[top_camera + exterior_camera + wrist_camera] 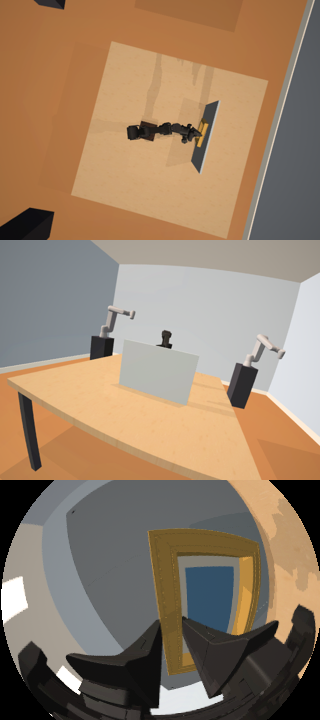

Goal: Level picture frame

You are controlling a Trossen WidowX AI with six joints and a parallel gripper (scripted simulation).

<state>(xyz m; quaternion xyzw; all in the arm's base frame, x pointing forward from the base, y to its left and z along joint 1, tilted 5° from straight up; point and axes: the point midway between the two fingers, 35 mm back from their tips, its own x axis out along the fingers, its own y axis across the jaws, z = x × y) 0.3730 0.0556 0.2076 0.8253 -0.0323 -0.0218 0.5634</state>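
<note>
The picture frame lies 50 mm below my gripper tip, 20 mm to the left of it and 10 mm ahead of it. The rest, counted from my gripper tip: grey wall panel (60 mm below, 20 mm ahead).
</note>
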